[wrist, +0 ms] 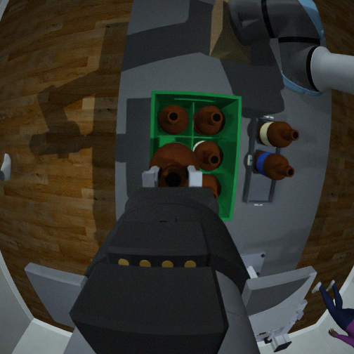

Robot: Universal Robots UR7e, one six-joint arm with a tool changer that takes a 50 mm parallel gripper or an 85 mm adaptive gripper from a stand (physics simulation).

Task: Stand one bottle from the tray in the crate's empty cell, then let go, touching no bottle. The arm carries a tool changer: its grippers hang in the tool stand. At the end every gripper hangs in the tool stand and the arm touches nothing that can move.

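Note:
My gripper (172,178) is shut on a brown bottle (174,156), its neck between the two fingertips. The held bottle looks upright and hangs over the left column of the green crate (233,150), around its middle row; how far down it reaches cannot be told. The crate's back row holds two brown bottles (172,126) (205,127). Another bottle (206,151) stands in the middle right cell and one more (214,186) in the near right cell, partly hidden. The near left cell is hidden by my gripper. The grey tray (260,194) bears a cream-labelled bottle (278,134) and a blue-labelled bottle (273,166).
The arm's grey and white links (295,55) are at the upper right. A tan box (224,35) stands beside them. Part of the tool stand (256,261) shows at the lower right, with dark hardware (281,343) farther down. A person (344,317) shows at the lower right edge.

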